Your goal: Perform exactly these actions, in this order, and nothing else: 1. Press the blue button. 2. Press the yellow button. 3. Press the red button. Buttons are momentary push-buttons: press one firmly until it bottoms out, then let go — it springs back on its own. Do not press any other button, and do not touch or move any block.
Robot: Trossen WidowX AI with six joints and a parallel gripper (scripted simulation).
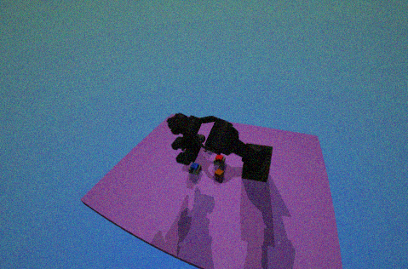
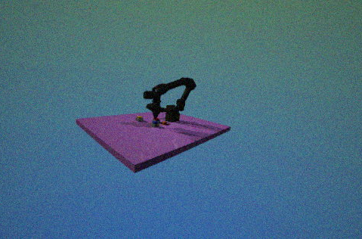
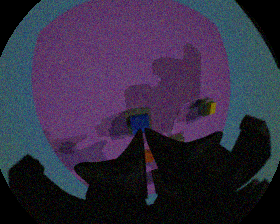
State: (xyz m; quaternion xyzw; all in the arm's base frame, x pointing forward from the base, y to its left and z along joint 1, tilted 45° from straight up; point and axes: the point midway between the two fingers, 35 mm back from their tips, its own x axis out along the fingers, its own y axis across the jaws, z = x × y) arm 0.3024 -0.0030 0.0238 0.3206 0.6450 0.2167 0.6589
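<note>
My gripper tip is now 3 cm above the blue button. Round my gripper tip: yellow button 3 cm behind, 21 cm to the right, 3 cm below; then red button 11 cm behind, 8 cm to the right, 3 cm below; then orange block 12 cm behind, 5 cm below.
</note>
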